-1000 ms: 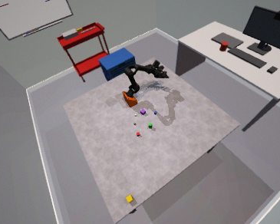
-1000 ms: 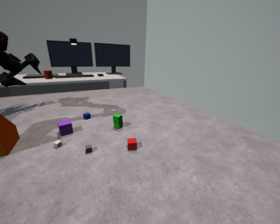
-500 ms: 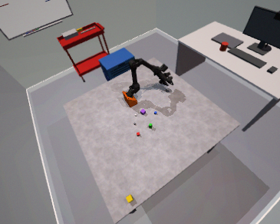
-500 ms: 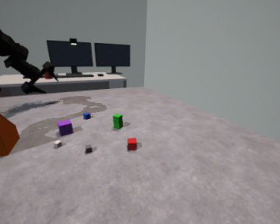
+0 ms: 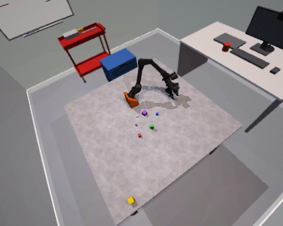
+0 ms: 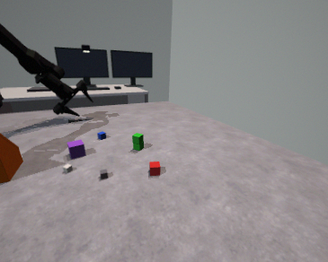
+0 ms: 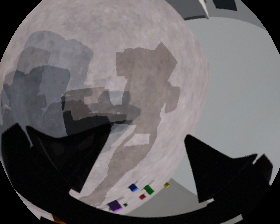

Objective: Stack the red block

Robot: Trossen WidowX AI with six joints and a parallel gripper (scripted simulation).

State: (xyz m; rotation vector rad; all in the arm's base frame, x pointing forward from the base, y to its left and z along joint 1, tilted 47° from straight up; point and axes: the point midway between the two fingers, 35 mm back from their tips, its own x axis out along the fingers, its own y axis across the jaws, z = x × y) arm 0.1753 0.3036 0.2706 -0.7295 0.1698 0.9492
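Now: the red block 500 mm to the right of my gripper tip, 200 mm ahead of it and 40 mm below it. From my gripper tip the other things lie so: white cube: 440 mm to the right, 40 mm below; purple block: 360 mm to the right, 30 mm below, 10 mm ahead; blue block: 250 mm to the right, 70 mm ahead, 40 mm below.
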